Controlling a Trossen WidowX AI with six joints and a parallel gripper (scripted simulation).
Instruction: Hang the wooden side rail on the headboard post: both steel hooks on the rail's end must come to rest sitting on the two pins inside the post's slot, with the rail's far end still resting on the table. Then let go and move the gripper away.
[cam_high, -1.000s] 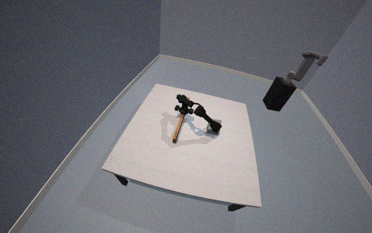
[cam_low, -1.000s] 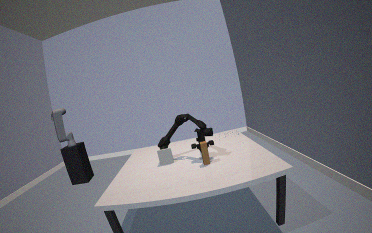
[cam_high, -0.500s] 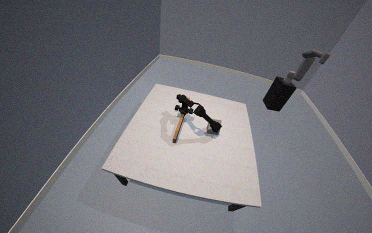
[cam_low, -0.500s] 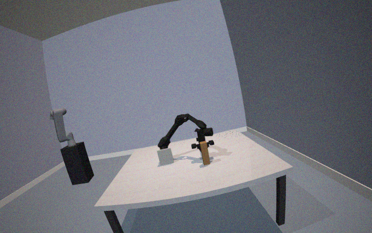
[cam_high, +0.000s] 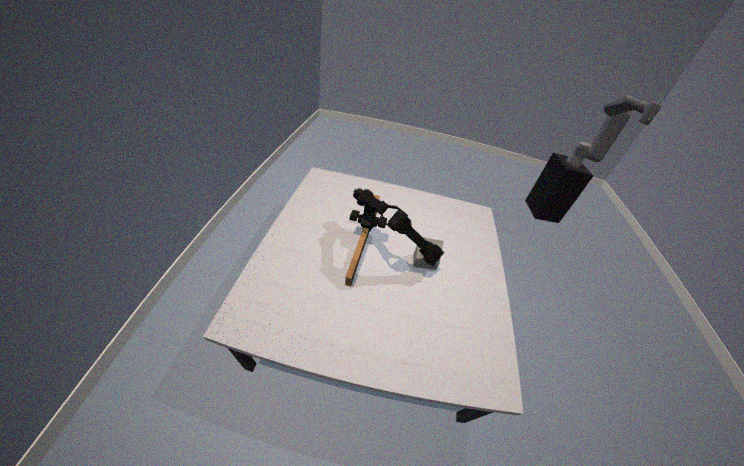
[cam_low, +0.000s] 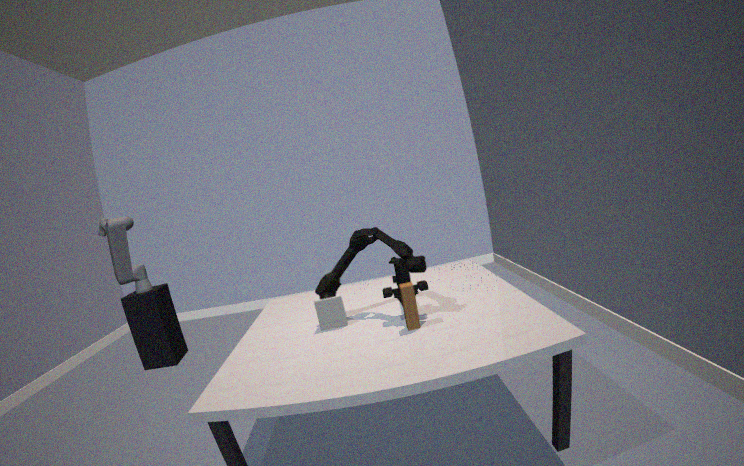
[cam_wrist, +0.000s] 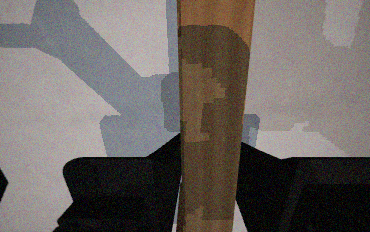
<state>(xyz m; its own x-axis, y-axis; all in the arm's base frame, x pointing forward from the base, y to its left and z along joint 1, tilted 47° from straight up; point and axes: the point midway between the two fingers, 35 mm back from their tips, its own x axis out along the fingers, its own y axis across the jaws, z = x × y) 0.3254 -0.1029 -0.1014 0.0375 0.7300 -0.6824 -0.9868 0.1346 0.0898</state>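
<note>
Now: gripper tip 20 mm past the wooden headboard post, 110 mm to the left of it and 40 mm below it.
</note>
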